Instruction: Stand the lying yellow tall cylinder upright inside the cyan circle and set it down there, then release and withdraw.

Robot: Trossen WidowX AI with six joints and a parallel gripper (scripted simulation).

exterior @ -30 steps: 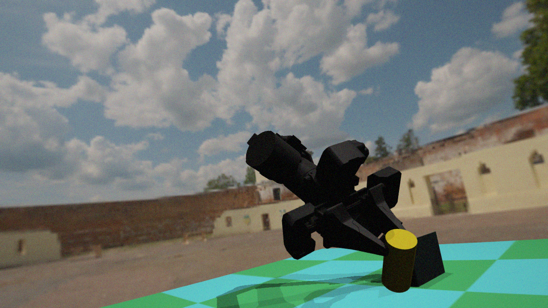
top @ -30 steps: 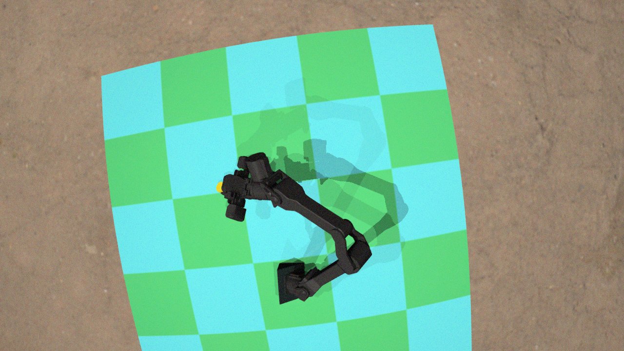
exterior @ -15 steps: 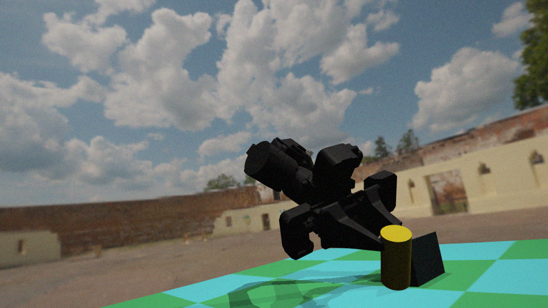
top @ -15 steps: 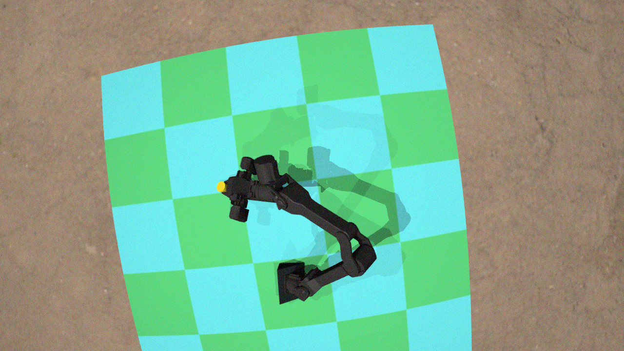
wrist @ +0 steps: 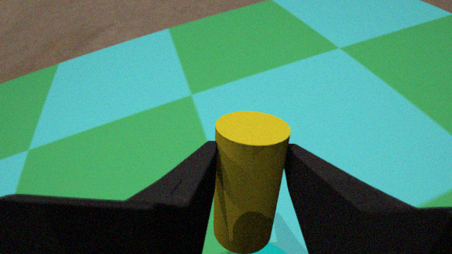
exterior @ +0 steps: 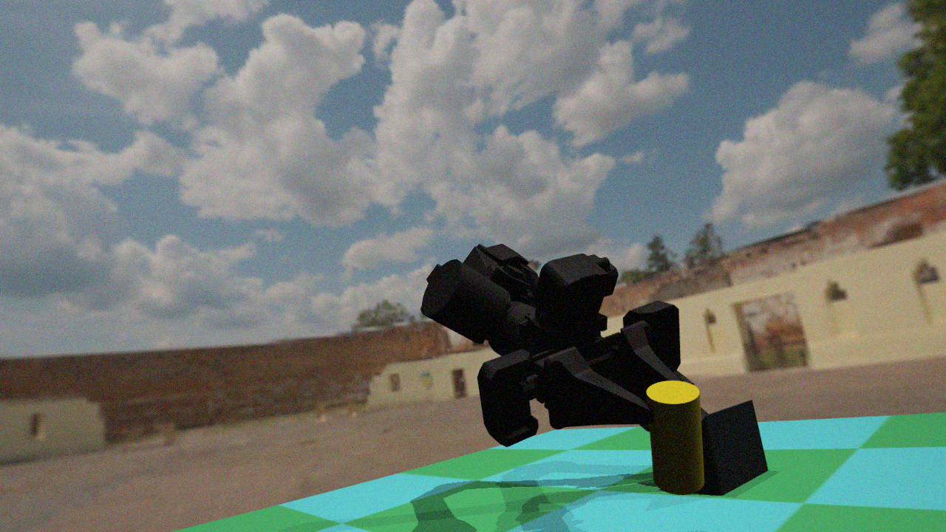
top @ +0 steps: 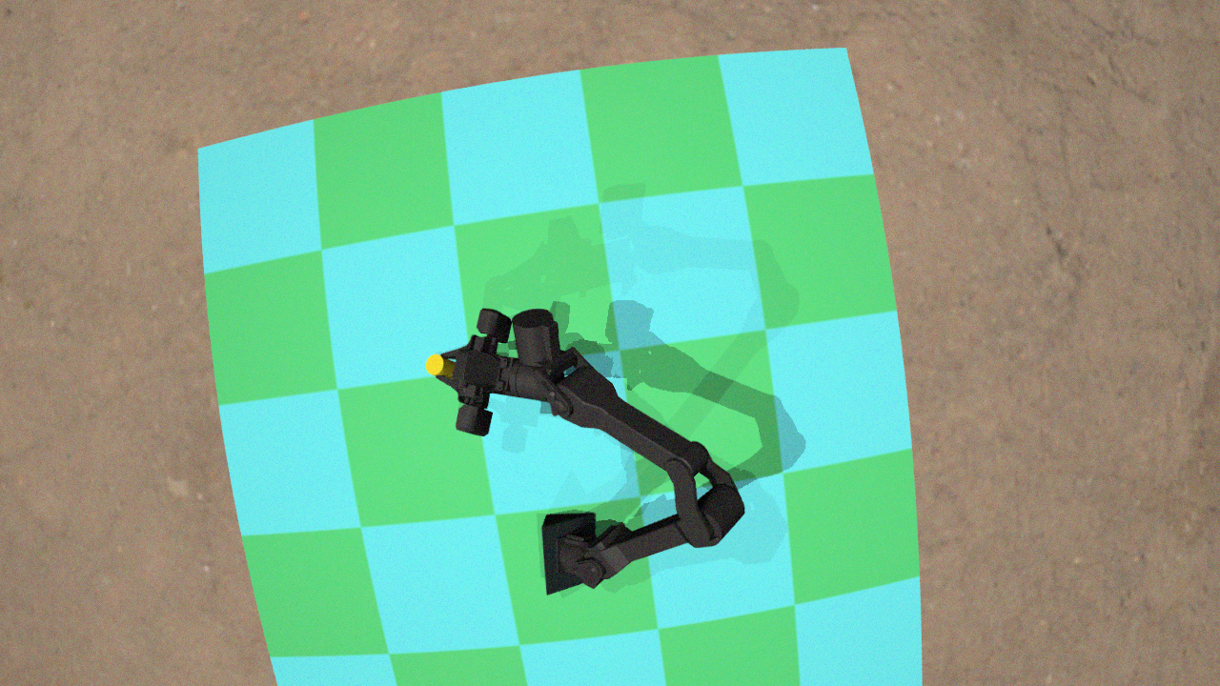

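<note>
Now: the cyan circle 1 cm behind my gripper tip, 3 cm to the right of it and 14 cm below it. The rest, counted from my gripper tip: yellow tall cylinder (2 cm below).
</note>
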